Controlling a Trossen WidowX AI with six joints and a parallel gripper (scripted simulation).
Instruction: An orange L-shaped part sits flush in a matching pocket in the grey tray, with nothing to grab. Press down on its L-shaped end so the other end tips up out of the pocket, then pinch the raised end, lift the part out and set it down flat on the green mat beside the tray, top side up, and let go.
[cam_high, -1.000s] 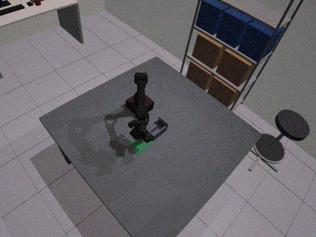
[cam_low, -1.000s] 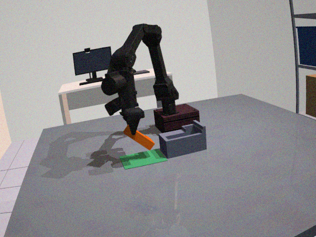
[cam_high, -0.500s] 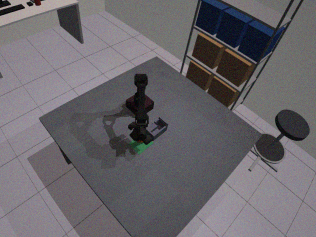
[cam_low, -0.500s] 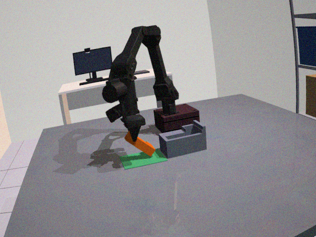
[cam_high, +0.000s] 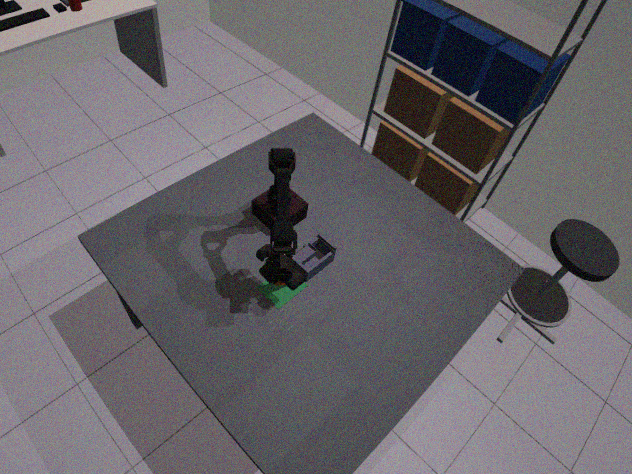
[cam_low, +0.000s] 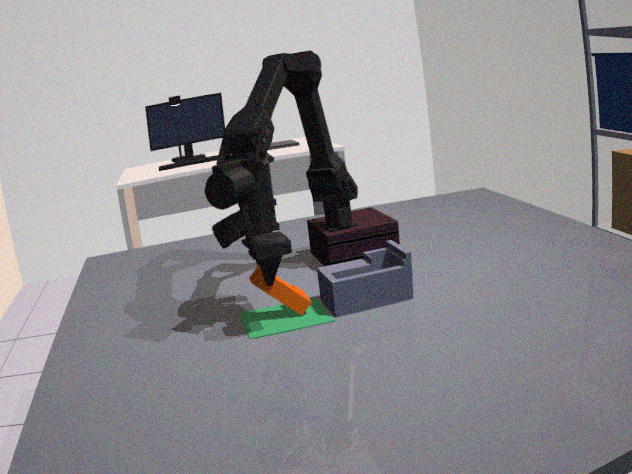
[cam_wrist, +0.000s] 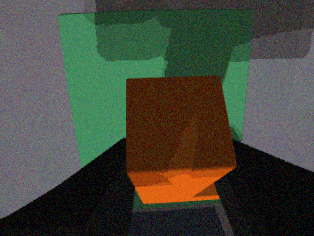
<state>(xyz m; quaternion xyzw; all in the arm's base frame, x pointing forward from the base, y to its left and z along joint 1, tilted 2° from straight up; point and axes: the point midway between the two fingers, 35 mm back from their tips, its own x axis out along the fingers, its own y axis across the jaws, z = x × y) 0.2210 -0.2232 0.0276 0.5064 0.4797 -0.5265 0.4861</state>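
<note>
The orange L-shaped part lies 1 cm behind my gripper tip, 3 cm to the left of it and 3 cm below it. Also, from my gripper tip: green mat (2 cm to the left, 9 cm below).
</note>
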